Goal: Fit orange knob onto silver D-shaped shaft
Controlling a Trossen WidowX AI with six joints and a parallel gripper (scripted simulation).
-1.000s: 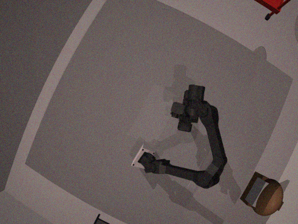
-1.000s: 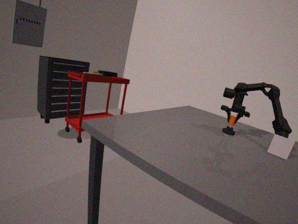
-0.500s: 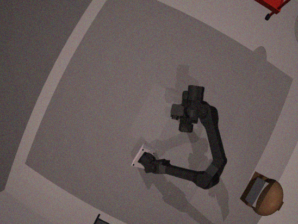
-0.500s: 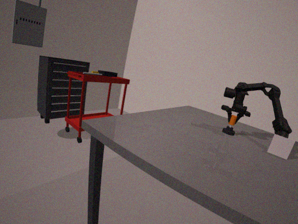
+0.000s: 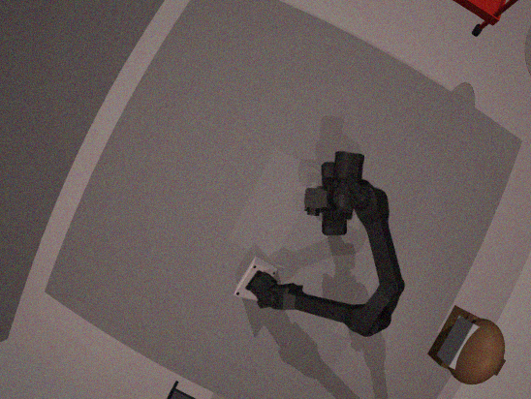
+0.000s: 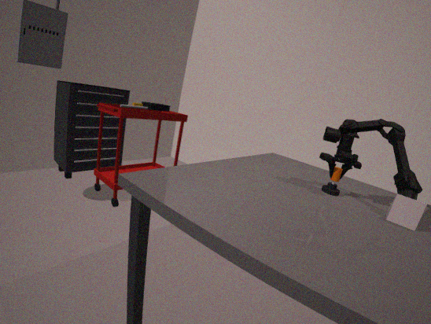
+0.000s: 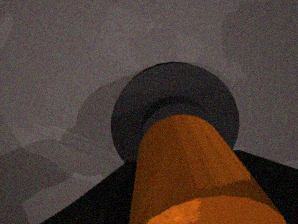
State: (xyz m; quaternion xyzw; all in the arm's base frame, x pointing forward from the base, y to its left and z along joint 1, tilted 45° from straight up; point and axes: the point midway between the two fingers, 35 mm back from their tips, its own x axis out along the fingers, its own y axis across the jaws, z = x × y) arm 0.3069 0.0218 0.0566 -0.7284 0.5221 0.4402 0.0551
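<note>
My gripper tip is 30 mm below the orange knob. From my gripper tip the other things lie so: dark round pedestal 40 mm below.
</note>
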